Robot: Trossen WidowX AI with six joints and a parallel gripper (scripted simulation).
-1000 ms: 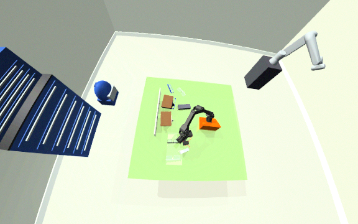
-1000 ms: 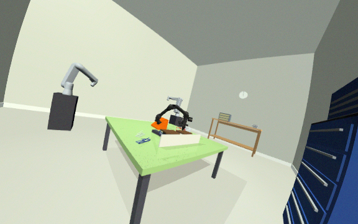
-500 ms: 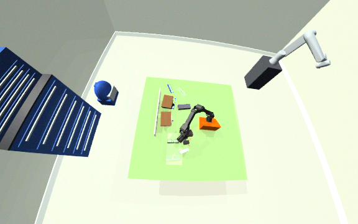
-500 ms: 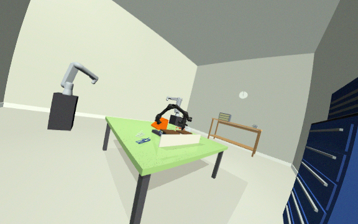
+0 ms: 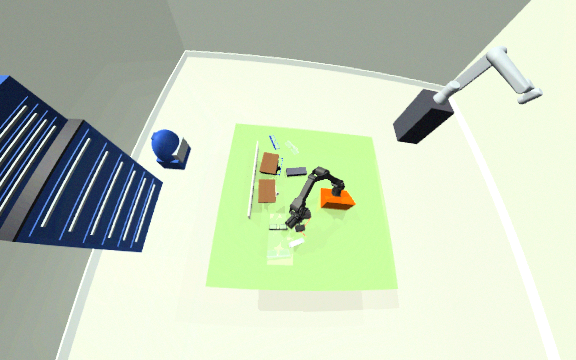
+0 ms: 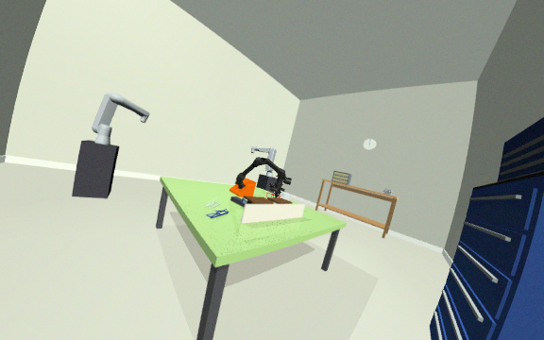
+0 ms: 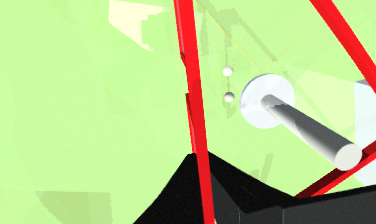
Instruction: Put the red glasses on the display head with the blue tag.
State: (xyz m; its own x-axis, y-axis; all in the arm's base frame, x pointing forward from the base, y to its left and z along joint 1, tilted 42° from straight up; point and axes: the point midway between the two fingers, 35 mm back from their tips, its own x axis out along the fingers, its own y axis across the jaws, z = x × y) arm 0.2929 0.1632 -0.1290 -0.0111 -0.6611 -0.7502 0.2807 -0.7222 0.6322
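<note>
Now: the white peg 5 cm to the left of my gripper tip, 4 cm below it and 2 cm behind it. Round my gripper tip: display head 19 cm ahead, 18 cm to the right, 1 cm below; then long white panel 33 cm ahead, 29 cm to the right, 1 cm below; then dark case 40 cm to the right, 4 cm below.
</note>
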